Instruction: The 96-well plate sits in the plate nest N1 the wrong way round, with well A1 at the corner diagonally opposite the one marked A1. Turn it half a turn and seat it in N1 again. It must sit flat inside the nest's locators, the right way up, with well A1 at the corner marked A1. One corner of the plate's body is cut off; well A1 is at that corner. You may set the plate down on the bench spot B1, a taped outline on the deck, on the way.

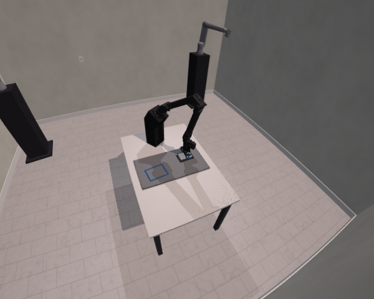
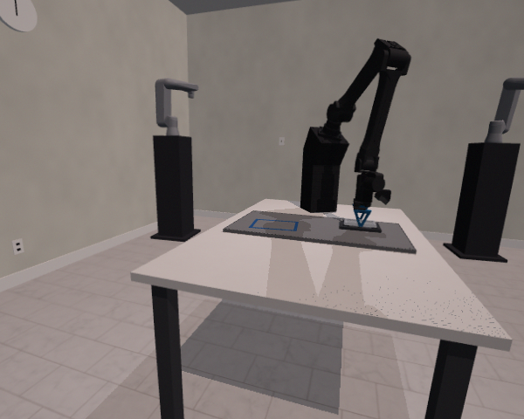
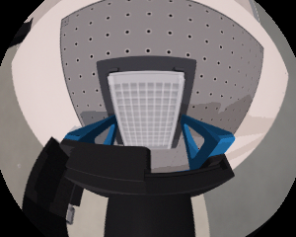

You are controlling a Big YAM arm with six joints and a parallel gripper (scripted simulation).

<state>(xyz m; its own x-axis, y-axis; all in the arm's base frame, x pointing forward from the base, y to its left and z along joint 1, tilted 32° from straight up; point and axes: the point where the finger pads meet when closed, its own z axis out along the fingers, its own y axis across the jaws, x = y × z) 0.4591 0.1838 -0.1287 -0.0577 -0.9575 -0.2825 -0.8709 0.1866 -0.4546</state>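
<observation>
My gripper is now 10 mm above the 96-well plate. The rest, counted from my hand: dark plate nest N1: 20 mm below.
</observation>
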